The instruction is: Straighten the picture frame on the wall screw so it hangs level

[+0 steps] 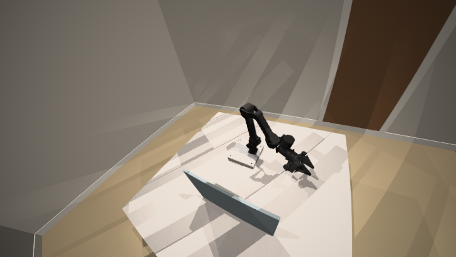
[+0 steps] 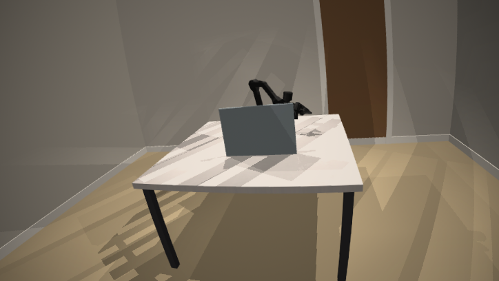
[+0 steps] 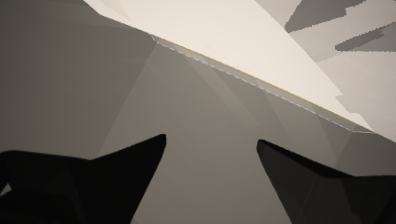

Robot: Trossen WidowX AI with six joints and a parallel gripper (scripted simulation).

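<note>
Now: gripper tip 360 mm to the left of the picture frame and 280 mm short of it. The rest, counted from my gripper tip: wall panel 340 mm to the right, 290 mm ahead, 20 mm below.
</note>
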